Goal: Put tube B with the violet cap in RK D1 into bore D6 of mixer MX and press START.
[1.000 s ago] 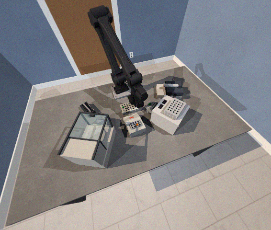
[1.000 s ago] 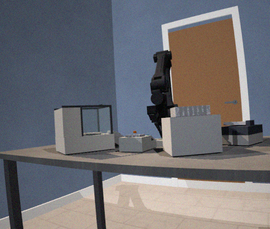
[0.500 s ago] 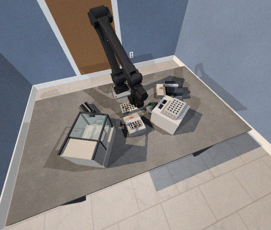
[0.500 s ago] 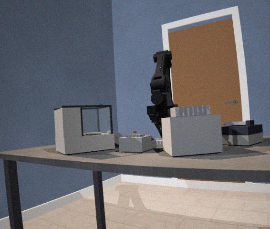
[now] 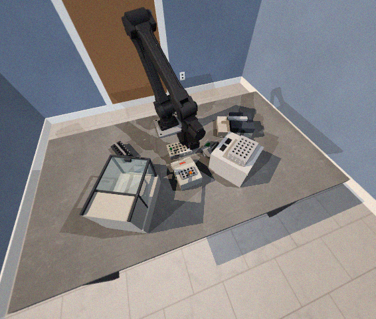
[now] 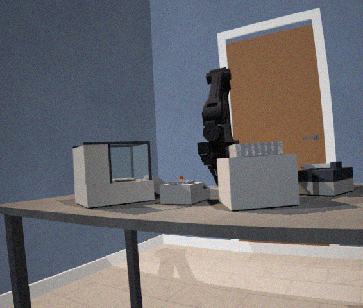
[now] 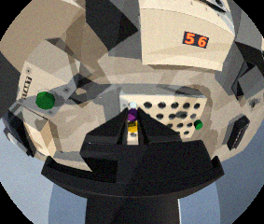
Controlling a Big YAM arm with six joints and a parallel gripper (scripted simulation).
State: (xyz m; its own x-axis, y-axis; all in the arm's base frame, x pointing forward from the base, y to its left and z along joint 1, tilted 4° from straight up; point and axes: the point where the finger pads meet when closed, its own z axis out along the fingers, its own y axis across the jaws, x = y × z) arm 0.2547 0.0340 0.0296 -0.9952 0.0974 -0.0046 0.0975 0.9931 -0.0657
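Right now the yellow-capped tube is 20 mm behind my hand and 20 mm below it. Also, from my hand: tube B 20 mm below; tube rack RK 30 mm behind, 40 mm to the right, 30 mm below; green-capped tube 30 mm behind, 90 mm to the right, 20 mm below.
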